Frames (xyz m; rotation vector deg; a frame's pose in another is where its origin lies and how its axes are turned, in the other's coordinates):
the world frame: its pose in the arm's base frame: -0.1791 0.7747 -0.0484 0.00 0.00 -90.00
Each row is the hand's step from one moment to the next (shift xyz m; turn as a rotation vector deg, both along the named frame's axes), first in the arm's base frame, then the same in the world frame.
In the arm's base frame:
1: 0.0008 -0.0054 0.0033 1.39 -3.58 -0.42
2: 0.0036 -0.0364 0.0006 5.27 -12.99 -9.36
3: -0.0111 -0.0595 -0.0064 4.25 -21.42 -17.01
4: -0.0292 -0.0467 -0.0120 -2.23 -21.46 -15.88
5: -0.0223 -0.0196 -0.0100 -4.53 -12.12 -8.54
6: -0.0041 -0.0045 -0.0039 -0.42 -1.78 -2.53
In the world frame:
1: 0.0054 0.0008 0.0033 3.58 1.39 -0.42
2: 0.0364 0.0036 0.0006 12.99 5.27 -9.36
3: 0.0595 -0.0111 -0.0064 21.42 4.25 -17.01
4: 0.0467 -0.0292 -0.0120 21.46 -2.23 -15.88
5: 0.0196 -0.0223 -0.0100 12.12 -4.53 -8.54
6: 0.0045 -0.0041 -0.0039 1.78 -0.42 -2.53

